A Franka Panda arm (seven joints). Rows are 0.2 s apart.
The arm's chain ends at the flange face. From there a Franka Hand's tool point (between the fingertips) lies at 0.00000 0.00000 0.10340 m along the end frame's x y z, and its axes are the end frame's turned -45 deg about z.
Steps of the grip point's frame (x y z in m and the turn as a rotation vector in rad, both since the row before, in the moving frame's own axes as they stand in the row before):
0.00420 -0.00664 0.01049 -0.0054 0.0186 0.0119
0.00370 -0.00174 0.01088 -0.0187 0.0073 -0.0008
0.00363 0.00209 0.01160 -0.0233 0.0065 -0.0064
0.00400 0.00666 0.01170 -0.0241 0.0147 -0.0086
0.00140 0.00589 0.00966 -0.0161 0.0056 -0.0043
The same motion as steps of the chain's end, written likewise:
-0.00349 -0.00671 0.01051 0.0093 0.0170 0.0119
-0.00052 -0.00468 0.01090 -0.0081 0.0184 -0.0008
0.00186 -0.00231 0.01163 -0.0119 0.0211 -0.0064
0.00470 0.00121 0.01174 -0.0066 0.0274 -0.0086
0.00357 0.00241 0.00968 -0.0074 0.0153 -0.0043

